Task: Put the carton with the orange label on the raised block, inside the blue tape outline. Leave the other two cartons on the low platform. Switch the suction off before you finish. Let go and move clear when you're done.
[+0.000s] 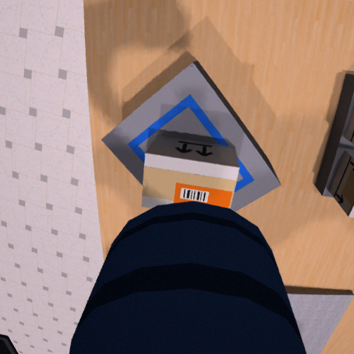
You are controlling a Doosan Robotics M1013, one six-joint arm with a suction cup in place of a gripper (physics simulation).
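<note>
The carton with the orange label [205, 194] rests on the grey raised block [120, 135], label side up. It is turned relative to the blue tape outline [159, 121]. Its far right corner covers part of the outline's right side; the near part of the outline is hidden behind the carton and the cup. My suction cup [193, 206] is open, apart from the carton, well above it, and holds nothing. Part of another carton [345, 185] with an arrow mark shows at the right edge. I cannot make out a third carton.
A dark-walled holder [334, 150] stands at the right edge, around that other carton. A flat grey panel [320, 317] lies at the lower right. The wooden table [135, 25] ends at the left, above a tiled floor [42, 150]. A dark object [7, 345] shows at the lower left corner.
</note>
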